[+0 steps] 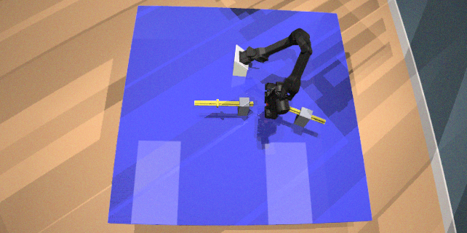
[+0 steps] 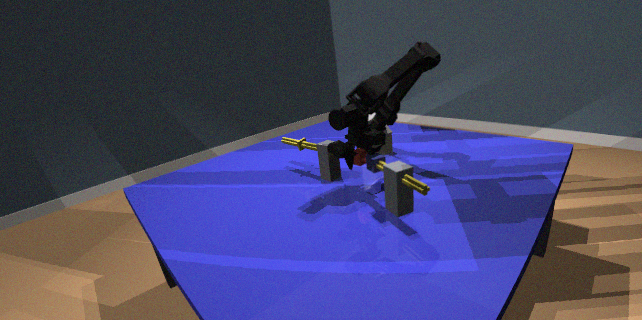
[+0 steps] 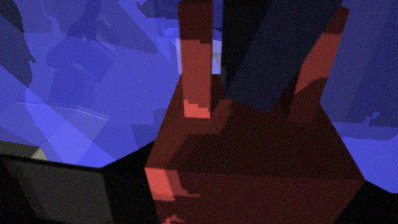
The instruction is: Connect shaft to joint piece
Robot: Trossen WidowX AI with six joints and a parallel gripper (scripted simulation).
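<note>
Now: gripper tip 30 mm to the right of the red square joint piece and 40 mm below it.
</note>
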